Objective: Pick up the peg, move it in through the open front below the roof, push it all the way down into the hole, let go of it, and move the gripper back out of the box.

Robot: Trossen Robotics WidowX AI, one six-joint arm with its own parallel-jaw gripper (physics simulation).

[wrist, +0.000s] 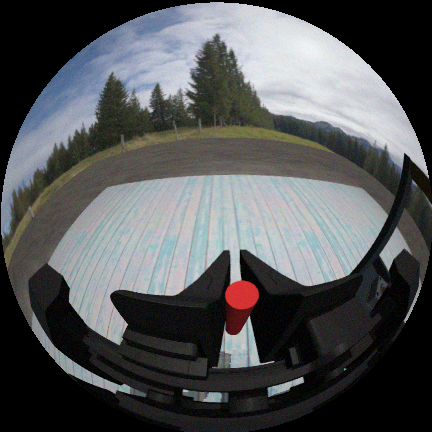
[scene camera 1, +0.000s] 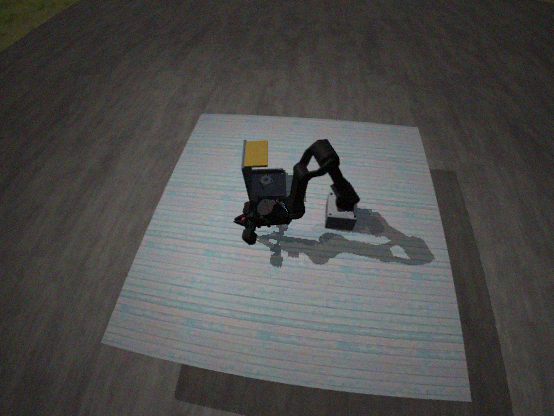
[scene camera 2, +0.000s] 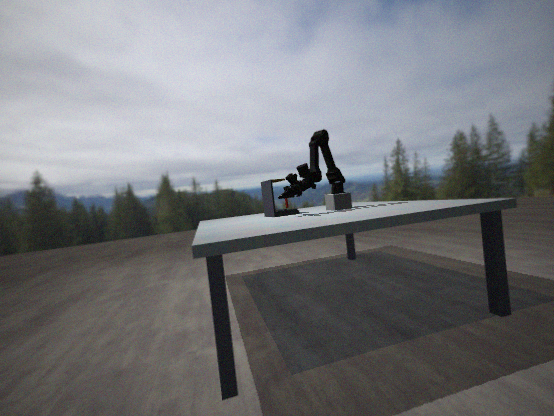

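Seen in the pictures: gripper, fingertip midpoint: [wrist: 234, 255] [scene camera 1: 234, 220] [scene camera 2: 278, 198]; arm's base, link origin: [scene camera 1: 344, 204] [scene camera 2: 338, 193].
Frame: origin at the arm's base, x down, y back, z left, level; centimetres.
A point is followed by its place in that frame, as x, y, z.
Note:
My gripper [scene camera 1: 240, 220] {-1.2, -43.4, 8.2} [scene camera 2: 283, 196] {-1.2, -43.4, 8.2} [wrist: 234, 255] {-1.2, -43.4, 8.2} is shut on the red peg [scene camera 1: 243, 218] {-3.5, -39.4, 8.6} [scene camera 2: 287, 203] {2.2, -39.2, 9.4} [wrist: 241, 296] {-3.5, -39.3, 8.8} and holds it roughly upright above the table, outside the box. The box has a dark upright wall [scene camera 2: 268, 199] {-1.0, -40.8, -14.5} [wrist: 391, 226] {-3.9, -39.6, -11.0}, a yellow roof [scene camera 1: 256, 153] {-12.5, -35.3, -16.1} and a low dark tray-like base [scene camera 1: 257, 191] {9.1, -37.1, -13.1}. A small grey block [scene camera 1: 266, 181] {5.8, -32.8, -16.4} with the hole sits on that base. In scene camera 1 the gripper is on the near side of the box; in the wrist view the box is at the right. The peg's lower end is hard to make out.
The arm's grey base block [scene camera 1: 340, 221] {3.2, -1.9, 6.1} [scene camera 2: 338, 201] {4.8, -4.6, 5.8} stands right of the box in both scene views. The table top [scene camera 1: 280, 310] {9.8, -25.3, 39.2} [scene camera 2: 350, 216] {9.9, -27.2, 45.4} [wrist: 200, 215] {9.9, -63.2, 11.3} extends in front of the gripper and on the side away from the box. The arm's shadow lies on it.

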